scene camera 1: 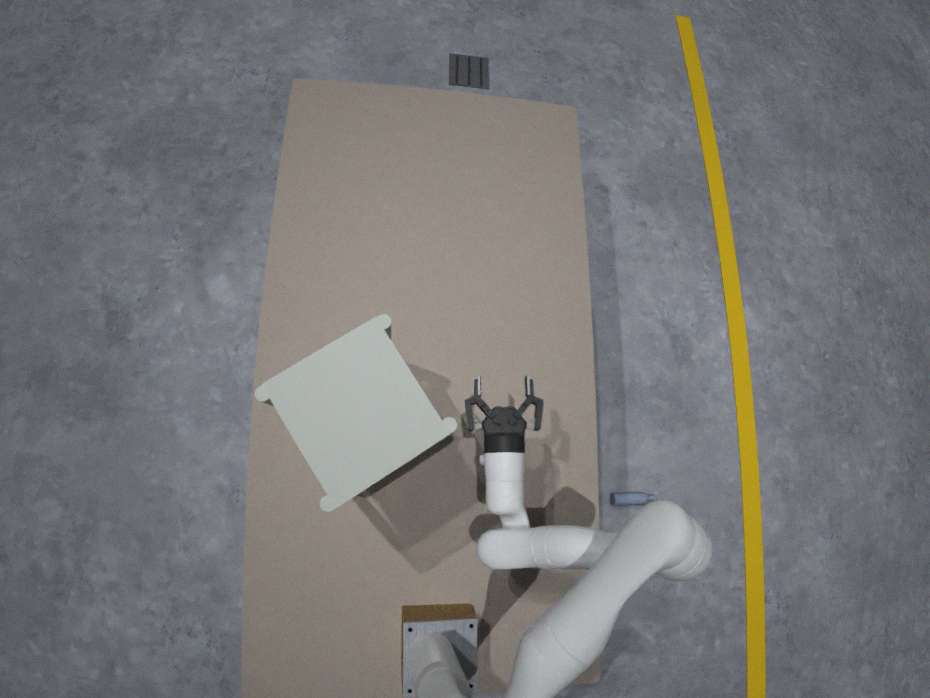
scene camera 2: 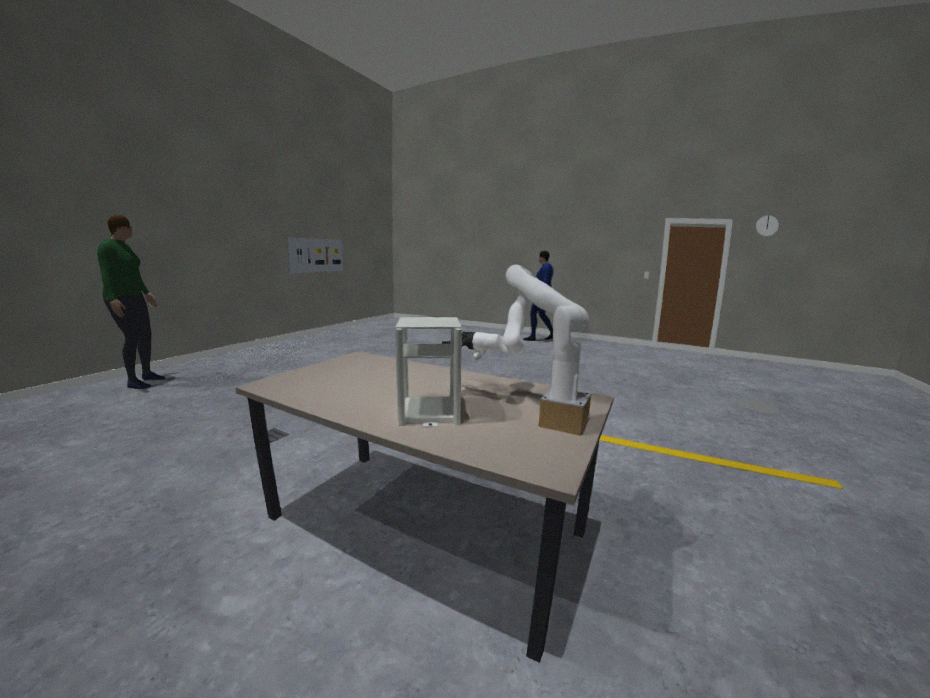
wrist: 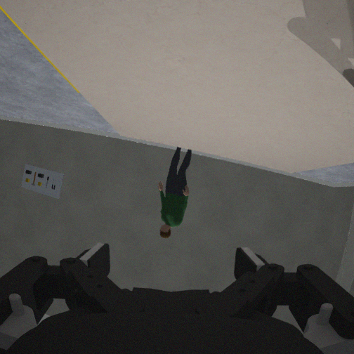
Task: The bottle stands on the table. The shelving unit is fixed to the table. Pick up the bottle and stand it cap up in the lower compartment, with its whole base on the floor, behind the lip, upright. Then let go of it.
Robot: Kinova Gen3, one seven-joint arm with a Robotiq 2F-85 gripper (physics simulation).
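Places are measured from the arm's base along level axes (x up, y back, z right), in centimetres.
Where they show: gripper, between the fingertips: (scene camera 1: 503, 376) (scene camera 2: 447, 338); arm's base, origin of its link: (scene camera 1: 430, 654) (scene camera 2: 563, 397).
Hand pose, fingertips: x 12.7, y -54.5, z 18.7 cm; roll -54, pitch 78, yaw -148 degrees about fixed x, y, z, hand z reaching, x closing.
Things, the pixels of their centre, and the offset from my fingertips. Level surfaces: height alone.
- blue-grey bottle, middle of its body: (scene camera 1: 633, 498) dz +73.5, dx -96.1, dy +43.8 cm
- pale shelving unit, middle of its body: (scene camera 1: 362, 416) (scene camera 2: 429, 368) dz -27.4, dx -5.7, dy +4.8 cm
- table, height of its surface: dx -23.7 cm
The blue-grey bottle (scene camera 1: 632, 498) lies on its side on the room floor, just beyond the table's right edge in scene camera 1, with its neck pointing right, close to the arm's elbow. It does not show in scene camera 2 or the wrist view. The pale shelving unit (scene camera 1: 360, 413) (scene camera 2: 402, 375) stands on the table (scene camera 1: 435, 187) (scene camera 2: 330, 390); its lower compartment looks empty in scene camera 2. My gripper (scene camera 1: 504, 381) (wrist: 171, 260) is open and empty, pointing level above the table, to the right of the unit in scene camera 1.
The arm's brown base block (scene camera 1: 439, 612) (scene camera 2: 563, 414) stands at the table's near end in scene camera 1. A person in green (scene camera 2: 120, 270) (wrist: 174, 207) and a person in blue (scene camera 2: 544, 274) are away from the table. A yellow line (scene camera 1: 732, 300) (scene camera 2: 713, 459) runs along the floor.
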